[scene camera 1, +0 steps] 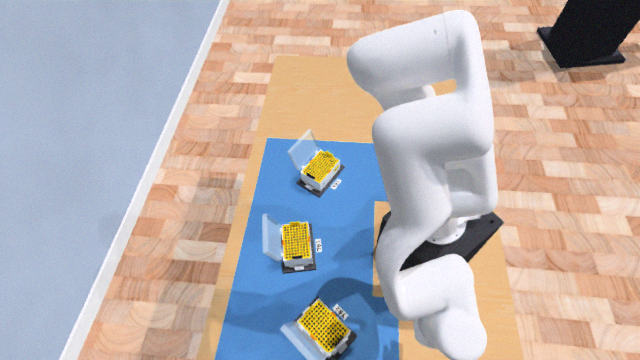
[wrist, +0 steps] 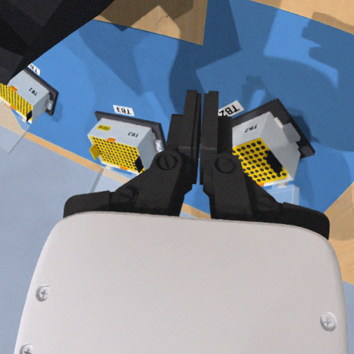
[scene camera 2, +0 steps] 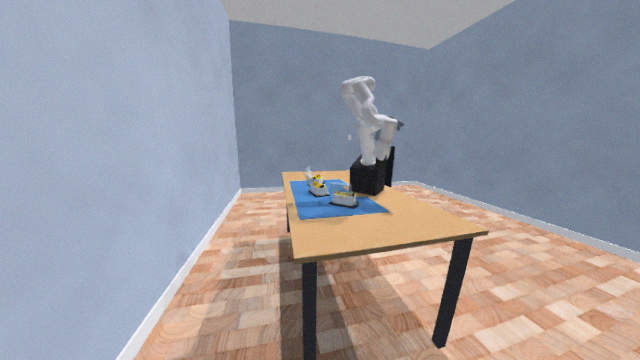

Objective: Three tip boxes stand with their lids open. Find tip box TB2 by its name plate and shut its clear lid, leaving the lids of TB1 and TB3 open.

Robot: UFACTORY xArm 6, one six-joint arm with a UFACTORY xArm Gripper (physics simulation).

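Frame: origin at the arm's base, x ahead, y left, z up, level; metres.
Seen in the pictures: gripper, fingertip midpoint: (scene camera 2: 376, 168); arm's base, origin of the base link: (scene camera 2: 368, 161).
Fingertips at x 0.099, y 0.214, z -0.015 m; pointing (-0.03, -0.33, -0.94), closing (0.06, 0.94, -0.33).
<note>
Offsets run from my fingertips to a thing's top centre. "spot": to the spot under its first point. Level surfaces: height alone.
Tip box TB2 {0.215 m ahead, 0.017 m right, 0.145 m down} (scene camera 1: 324, 326) (scene camera 2: 344, 200) (wrist: 252, 129), with a yellow rack, stands at the near end of the mat; its name plate {spot: 0.174 m ahead, 0.052 m right, 0.210 m down} (scene camera 1: 340, 312) (wrist: 231, 108) lies beside it. Its clear lid {spot: 0.282 m ahead, 0.038 m left, 0.065 m down} (scene camera 1: 299, 341) (wrist: 286, 193) stands open. Tip box TB3 {0.292 m ahead, 0.259 m right, 0.137 m down} (scene camera 1: 297, 242) (wrist: 142, 142) is in the middle, its lid {spot: 0.362 m ahead, 0.261 m right, 0.118 m down} (scene camera 1: 271, 237) open. Tip box TB1 {0.200 m ahead, 0.532 m right, 0.137 m down} (scene camera 1: 321, 169) (wrist: 33, 91) is at the far end, its lid (scene camera 1: 303, 150) open. My gripper (wrist: 202, 111) is shut and empty, above the mat; in the wrist view its tips show between TB3 and TB2, nearer TB2. The arm hides it in scene camera 1.
The boxes stand on a blue mat {0.212 m down} (scene camera 1: 280, 197) (wrist: 75, 55) on a wooden table {0.214 m down} (scene camera 1: 310, 95) (scene camera 2: 400, 225). The arm's black pedestal (scene camera 1: 482, 232) (scene camera 2: 367, 177) stands beside the mat. A black stand (scene camera 1: 595, 35) is on the floor at the upper right of scene camera 1.
</note>
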